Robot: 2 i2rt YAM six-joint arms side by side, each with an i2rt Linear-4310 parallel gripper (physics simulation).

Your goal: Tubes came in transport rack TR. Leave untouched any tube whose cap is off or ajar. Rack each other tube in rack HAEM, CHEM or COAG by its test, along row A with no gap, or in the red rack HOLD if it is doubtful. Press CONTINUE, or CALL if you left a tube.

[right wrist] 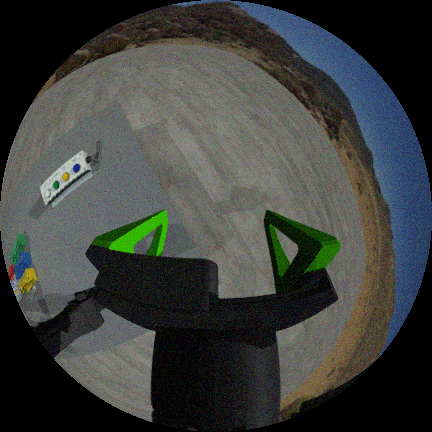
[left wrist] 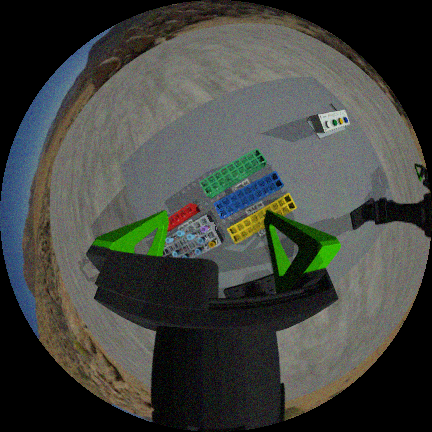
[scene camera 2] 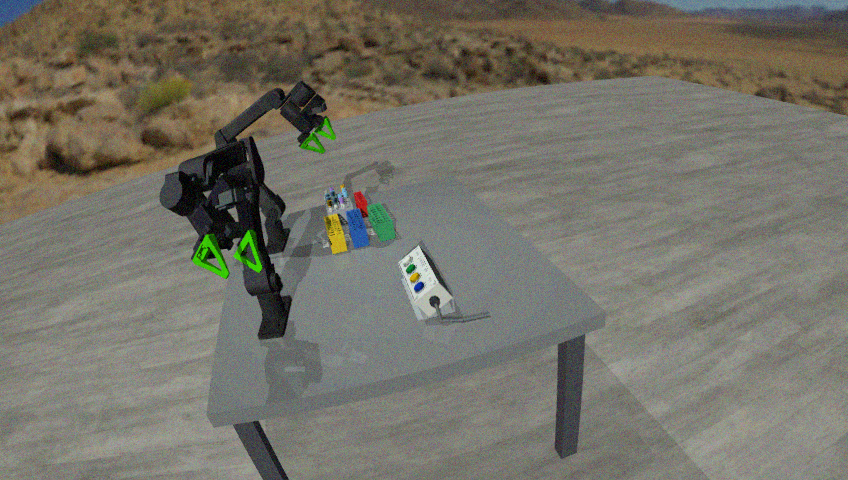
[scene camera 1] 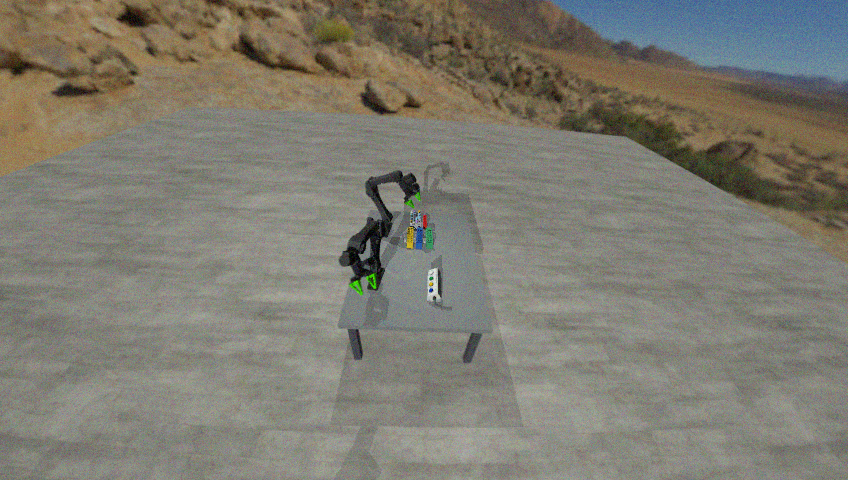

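Where they show: left gripper, fingertip midpoint: [left wrist: 215,215] [scene camera 2: 329,145] [scene camera 1: 417,204]; right gripper, fingertip midpoint: [right wrist: 215,214] [scene camera 2: 245,273] [scene camera 1: 368,291]; left arm's base, origin of the base link: [left wrist: 253,289] [scene camera 2: 277,242]; right arm's base, origin of the base link: [left wrist: 363,212] [scene camera 2: 275,318] [scene camera 1: 376,278].
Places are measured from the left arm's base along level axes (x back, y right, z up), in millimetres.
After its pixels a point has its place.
The transport rack [left wrist: 217,243] {x -203, y -46, z 60 mm} is light grey and holds several tubes with light blue, purple and amber caps; my left finger hides part of it in the left wrist view. Whether any cap is ajar is too small to tell. The red rack [left wrist: 183,216] {x -303, y -112, z 57 mm} [scene camera 2: 361,204] {x -314, y -77, z 49 mm} lies beside it. The green rack [left wrist: 233,173] {x -370, y 66, z 29 mm} [scene camera 2: 381,221] {x -378, y 143, z 56 mm}, blue rack [left wrist: 249,194] {x -295, y 85, z 30 mm} [scene camera 2: 357,228] {x -302, y 168, z 57 mm} and yellow rack [left wrist: 262,218] {x -220, y 91, z 57 mm} [scene camera 2: 336,233] {x -235, y 169, z 54 mm} stand parallel, with no tubes visible in them. My left gripper [left wrist: 215,215] {x -253, y 23, z 301 mm} [scene camera 2: 321,136] {x -253, y 23, z 301 mm} is open and empty, high above the racks. My right gripper [right wrist: 215,214] {x -138, y 877, z 282 mm} [scene camera 2: 233,261] {x -138, y 877, z 282 mm} is open and empty, away from the racks.
A white button box [scene camera 2: 426,282] {x -464, y 625, z 72 mm} [scene camera 1: 433,285] {x -457, y 589, z 70 mm} [right wrist: 65,177] {x -434, y 581, z 66 mm} with white, green, yellow and blue buttons stands on the grey table [scene camera 2: 505,321] {x -615, y 741, z 0 mm}, apart from the racks. A cable runs from its end. The right arm's base stands at the table's edge.
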